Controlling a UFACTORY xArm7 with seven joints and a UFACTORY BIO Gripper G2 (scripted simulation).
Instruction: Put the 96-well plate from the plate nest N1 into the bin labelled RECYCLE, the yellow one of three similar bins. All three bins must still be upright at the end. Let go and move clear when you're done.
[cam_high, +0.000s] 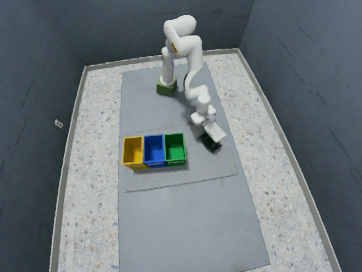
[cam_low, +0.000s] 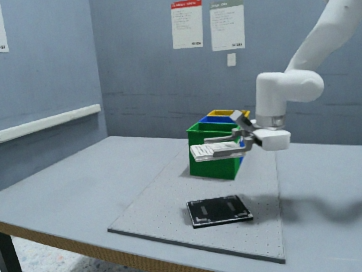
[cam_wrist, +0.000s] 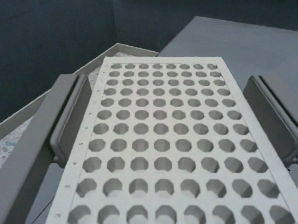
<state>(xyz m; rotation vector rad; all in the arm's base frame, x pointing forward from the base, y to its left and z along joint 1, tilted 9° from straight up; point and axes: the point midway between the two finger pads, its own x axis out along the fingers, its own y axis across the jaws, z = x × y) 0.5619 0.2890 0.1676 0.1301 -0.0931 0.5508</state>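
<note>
My hand is 530 mm to the left of the yellow bin, 110 mm above it and 90 mm short of it. Also, from my hand: black plate nest 190 mm below; then white 96-well plate 10 mm below; then green bin 270 mm to the right, 110 mm below, 80 mm ahead.
</note>
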